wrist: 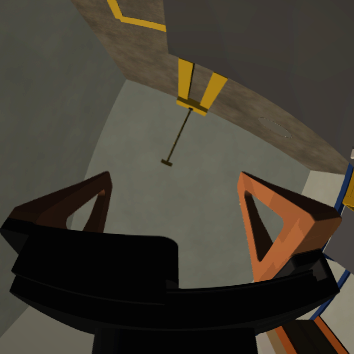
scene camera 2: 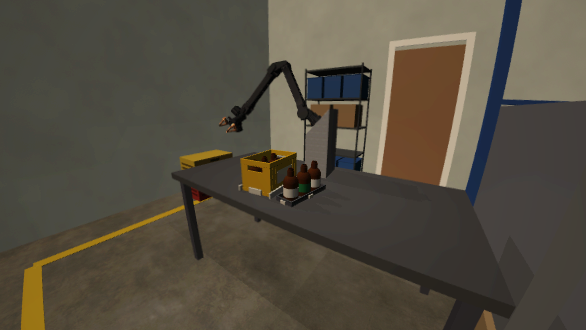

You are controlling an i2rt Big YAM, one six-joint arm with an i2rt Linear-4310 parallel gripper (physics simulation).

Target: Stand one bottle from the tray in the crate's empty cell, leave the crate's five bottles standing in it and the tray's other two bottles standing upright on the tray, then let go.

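Frame: origin at the arm's base, x back, y left, z down, level; centimetres.
Seen in the pictures: gripper, fingertip midpoint: (wrist: 174,178) (scene camera 2: 222,128); arm's base, origin of the base link: (scene camera 2: 319,125).
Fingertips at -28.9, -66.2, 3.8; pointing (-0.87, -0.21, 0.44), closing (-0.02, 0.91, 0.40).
Offsets run from my fingertips to a thing's top centre, as dx, dy, dz. "pt": to the spot under its first point. Level surfaces: height alone.
The yellow crate @[-10.7, +56.7, +10.8] (scene camera 2: 256,182) stands on the table with the dark tops of two bottles @[-2.0, +51.5, +12.0] (scene camera 2: 273,157) @[-11.1, +52.6, +12.0] (scene camera 2: 264,159) showing inside; its other bottles and its empty cell are hidden by its walls. A yellow sliver of the crate (wrist: 350,192) shows at the right edge of the wrist view. Beside the crate, three brown bottles stand upright in a row on the dark tray @[pt -19.9, +82.1, +27.0] (scene camera 2: 299,200): a near one with a white label @[-19.5, +76.9, +12.3] (scene camera 2: 290,185), a middle one with a green label @[-10.8, +78.6, +12.3] (scene camera 2: 303,181) and a far one with a white label @[-2.2, +79.7, +12.3] (scene camera 2: 314,175). My gripper (scene camera 2: 224,126) (wrist: 174,178) is open and empty, high up and left of the crate.
The dark table @[dz +28.3] (scene camera 2: 380,215) (wrist: 260,50) carries crate and tray. A grey wedge-shaped stand (scene camera 2: 318,145) rises behind the tray at the arm's base. A shelf rack (scene camera 2: 369,117) and a brown door (scene camera 2: 422,110) are behind. A yellow pallet truck (wrist: 185,82) is on the floor.
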